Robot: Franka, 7 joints.
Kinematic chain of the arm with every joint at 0, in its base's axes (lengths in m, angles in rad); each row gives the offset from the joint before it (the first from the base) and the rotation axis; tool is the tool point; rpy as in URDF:
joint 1: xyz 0 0 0.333 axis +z
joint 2: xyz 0 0 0 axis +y
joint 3: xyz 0 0 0.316 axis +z
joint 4: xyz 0.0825 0 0 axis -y
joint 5: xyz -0.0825 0 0.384 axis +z
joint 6: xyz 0 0 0 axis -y
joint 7: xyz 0.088 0 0 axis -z
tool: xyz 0 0 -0.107 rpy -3.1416 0 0
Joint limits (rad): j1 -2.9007..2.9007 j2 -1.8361..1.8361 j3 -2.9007..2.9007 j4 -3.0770..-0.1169 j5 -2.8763..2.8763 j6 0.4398..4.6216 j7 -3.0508..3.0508
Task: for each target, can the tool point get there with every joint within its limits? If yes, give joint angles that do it. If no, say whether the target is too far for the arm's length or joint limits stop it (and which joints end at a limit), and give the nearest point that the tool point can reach.
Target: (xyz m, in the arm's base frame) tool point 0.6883 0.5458 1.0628
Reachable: no: too far | nearest point 0.5170 0.4100 0.8812 | short by 0.284 m
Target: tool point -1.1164 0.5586 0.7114
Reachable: no: too far | nearest point -0.7342 0.3674 0.5819 | short by 0.447 m
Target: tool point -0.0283 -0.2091 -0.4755
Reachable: no: joint limits stop it (at a limit: joint 2) | nearest point -0.0301 -0.2222 -0.3575 | short by 0.119 m
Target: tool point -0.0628 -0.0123 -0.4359
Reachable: no: joint limits stop it (at a limit: joint 1, joint 2) | nearest point -0.1002 -0.0220 -0.3291 | short by 0.114 m
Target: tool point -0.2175 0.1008 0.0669
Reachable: yes | joints 0.7690 1.5123 0.4481 -2.6990 1.1844 1.6907 -0.2520
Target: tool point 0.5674 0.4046 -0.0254
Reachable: yes | joints 0.2806 1.3280 0.4354 -1.2701 0.9703 2.4830 -2.1979
